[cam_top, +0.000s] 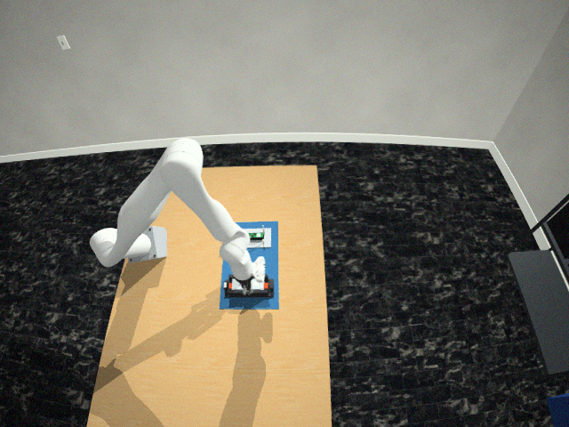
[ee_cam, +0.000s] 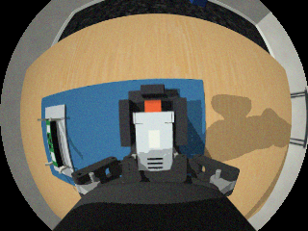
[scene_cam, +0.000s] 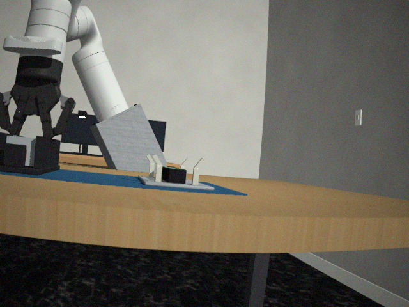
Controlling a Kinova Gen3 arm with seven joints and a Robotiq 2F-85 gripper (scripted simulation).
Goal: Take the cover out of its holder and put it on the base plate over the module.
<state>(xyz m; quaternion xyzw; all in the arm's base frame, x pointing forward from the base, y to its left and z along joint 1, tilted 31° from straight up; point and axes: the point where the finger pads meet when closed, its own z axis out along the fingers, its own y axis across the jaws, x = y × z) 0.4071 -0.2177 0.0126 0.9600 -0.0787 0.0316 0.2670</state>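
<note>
Right now my hand is right at the cover.
</note>
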